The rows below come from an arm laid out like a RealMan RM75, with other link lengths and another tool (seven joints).
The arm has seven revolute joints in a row. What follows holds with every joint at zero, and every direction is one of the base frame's.
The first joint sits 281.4 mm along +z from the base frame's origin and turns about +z.
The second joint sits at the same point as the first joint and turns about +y.
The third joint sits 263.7 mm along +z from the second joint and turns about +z.
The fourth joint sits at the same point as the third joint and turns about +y.
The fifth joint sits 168 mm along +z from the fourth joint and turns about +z.
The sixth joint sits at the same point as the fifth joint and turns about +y.
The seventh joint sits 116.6 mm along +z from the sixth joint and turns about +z.
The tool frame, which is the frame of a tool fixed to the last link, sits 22 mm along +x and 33 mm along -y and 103 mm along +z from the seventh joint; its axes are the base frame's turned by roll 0, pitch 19.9 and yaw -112.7 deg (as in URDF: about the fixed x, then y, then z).
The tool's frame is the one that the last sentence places.
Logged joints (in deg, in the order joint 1, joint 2, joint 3, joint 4, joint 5, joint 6, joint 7), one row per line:
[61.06 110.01 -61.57 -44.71 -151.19 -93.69 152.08]
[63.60 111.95 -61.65 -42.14 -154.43 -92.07 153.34]
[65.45 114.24 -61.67 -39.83 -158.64 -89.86 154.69]
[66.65 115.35 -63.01 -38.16 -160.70 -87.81 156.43]
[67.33 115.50 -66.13 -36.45 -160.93 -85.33 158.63]
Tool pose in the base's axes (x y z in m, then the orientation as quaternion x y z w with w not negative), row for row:
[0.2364 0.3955 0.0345 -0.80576 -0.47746 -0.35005 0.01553]
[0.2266 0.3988 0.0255 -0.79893 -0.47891 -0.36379 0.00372]
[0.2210 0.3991 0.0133 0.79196 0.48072 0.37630 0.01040]
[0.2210 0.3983 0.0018 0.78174 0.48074 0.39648 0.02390]
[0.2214 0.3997 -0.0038 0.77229 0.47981 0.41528 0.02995]
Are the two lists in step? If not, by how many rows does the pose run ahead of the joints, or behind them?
The pose runs 1 row behind the joints: the pose in row i belongs to the joints in row i - 1.
